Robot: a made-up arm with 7 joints.
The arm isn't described. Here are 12 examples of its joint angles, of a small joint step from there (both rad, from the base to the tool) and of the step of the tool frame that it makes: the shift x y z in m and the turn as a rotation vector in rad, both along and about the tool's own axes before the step.
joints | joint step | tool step
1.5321 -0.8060 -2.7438 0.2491 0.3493 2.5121 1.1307 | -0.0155 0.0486 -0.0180 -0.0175 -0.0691 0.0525 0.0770 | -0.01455 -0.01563 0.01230 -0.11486 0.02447 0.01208
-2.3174 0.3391 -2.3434 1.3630 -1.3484 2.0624 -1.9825 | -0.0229 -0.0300 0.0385 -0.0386 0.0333 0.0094 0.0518 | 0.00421 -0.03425 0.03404 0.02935 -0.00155 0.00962
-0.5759 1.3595 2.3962 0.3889 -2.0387 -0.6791 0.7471 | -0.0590 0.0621 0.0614 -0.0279 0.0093 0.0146 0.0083 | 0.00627 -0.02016 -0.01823 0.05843 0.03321 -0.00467
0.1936 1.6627 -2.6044 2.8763 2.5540 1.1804 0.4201 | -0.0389 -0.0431 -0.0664 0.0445 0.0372 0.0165 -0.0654 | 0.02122 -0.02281 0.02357 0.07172 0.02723 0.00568
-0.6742 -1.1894 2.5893 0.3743 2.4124 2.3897 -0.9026 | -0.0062 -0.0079 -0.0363 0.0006 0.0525 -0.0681 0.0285 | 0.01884 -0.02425 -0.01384 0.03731 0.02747 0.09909
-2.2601 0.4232 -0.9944 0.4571 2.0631 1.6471 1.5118 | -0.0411 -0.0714 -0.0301 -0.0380 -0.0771 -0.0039 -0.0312 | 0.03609 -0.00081 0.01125 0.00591 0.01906 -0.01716
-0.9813 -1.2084 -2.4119 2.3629 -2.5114 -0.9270 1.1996 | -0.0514 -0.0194 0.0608 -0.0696 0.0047 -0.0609 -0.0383 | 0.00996 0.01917 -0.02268 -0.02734 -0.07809 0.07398
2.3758 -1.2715 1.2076 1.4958 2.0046 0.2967 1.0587 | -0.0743 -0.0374 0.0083 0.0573 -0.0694 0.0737 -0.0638 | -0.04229 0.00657 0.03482 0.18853 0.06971 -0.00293
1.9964 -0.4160 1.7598 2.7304 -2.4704 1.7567 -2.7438 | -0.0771 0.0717 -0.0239 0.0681 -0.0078 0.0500 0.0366 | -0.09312 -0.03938 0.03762 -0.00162 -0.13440 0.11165
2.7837 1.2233 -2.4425 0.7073 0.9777 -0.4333 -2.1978 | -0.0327 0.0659 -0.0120 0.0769 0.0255 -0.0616 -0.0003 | 0.03186 -0.00280 0.07197 -0.02166 0.17051 -0.06083
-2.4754 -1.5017 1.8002 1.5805 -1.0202 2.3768 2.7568 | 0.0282 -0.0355 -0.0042 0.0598 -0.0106 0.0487 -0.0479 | 0.01552 -0.05470 -0.01214 -0.03629 0.01772 0.00163
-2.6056 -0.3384 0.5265 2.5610 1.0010 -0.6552 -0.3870 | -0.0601 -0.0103 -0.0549 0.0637 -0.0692 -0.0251 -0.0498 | 0.00608 -0.04305 -0.03445 0.16957 -0.08433 0.13816
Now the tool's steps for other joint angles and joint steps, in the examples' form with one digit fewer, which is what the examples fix.
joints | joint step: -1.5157 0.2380 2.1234 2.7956 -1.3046 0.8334 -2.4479 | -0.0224 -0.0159 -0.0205 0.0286 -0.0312 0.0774 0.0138
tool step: 0.0051 0.0086 -0.0149 0.0174 -0.1013 0.0057
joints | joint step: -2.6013 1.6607 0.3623 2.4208 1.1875 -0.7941 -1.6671 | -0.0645 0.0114 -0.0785 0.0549 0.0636 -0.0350 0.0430
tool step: -0.0458 0.0112 0.0948 -0.0967 0.1456 -0.0277
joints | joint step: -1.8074 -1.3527 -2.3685 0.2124 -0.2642 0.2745 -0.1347 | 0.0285 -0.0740 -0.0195 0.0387 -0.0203 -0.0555 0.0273
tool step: -0.0100 -0.0222 0.0054 -0.0195 -0.0303 0.0338
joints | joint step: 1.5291 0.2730 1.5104 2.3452 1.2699 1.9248 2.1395 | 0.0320 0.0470 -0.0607 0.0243 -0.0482 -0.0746 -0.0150
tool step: 0.0676 -0.0193 -0.0141 -0.0032 -0.1268 -0.0407
